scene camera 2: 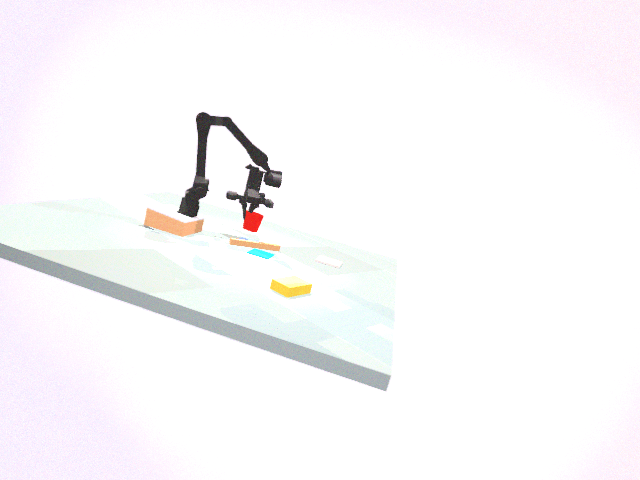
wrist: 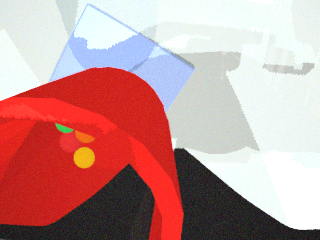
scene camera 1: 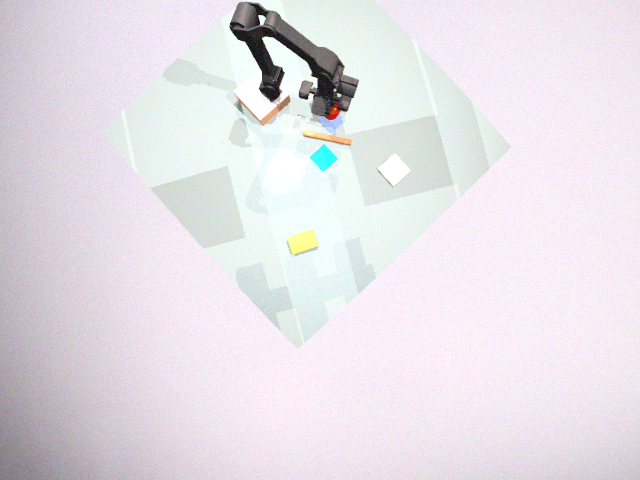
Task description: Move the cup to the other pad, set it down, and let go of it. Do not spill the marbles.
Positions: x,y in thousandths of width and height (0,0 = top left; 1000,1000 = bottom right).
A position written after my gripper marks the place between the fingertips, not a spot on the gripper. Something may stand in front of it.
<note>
In view: my gripper (scene camera 1: 507,224) and a red cup (wrist: 402,502).
My gripper also shows in scene camera 2 (scene camera 2: 384,459) and in the wrist view (wrist: 514,656).
</note>
